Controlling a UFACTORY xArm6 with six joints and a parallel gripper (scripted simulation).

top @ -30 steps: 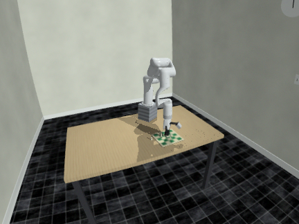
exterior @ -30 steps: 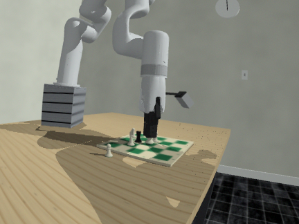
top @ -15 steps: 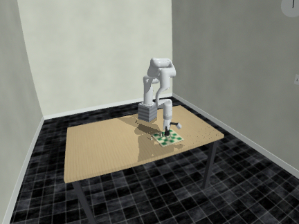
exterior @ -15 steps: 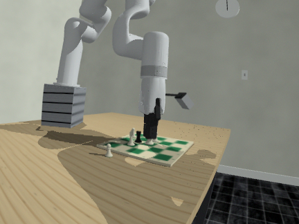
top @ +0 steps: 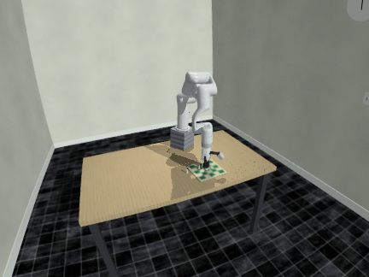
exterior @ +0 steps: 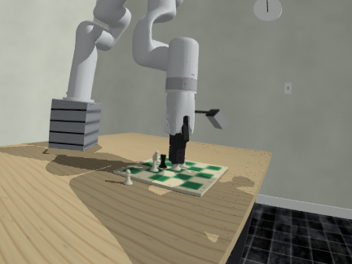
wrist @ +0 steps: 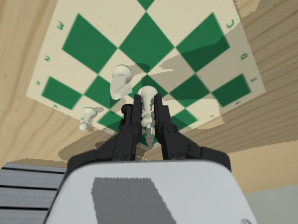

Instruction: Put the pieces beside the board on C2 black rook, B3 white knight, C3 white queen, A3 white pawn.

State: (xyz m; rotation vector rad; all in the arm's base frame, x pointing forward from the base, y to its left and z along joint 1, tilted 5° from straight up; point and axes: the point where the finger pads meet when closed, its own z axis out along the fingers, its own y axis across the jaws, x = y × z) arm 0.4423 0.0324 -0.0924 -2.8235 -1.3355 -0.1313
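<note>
Right now my hand is 4 cm above the chessboard. From my hand the other things lie so: white knight (3 cm behind, 4 cm to the right, 2 cm below); then black rook (4 cm behind, 2 cm below).
</note>
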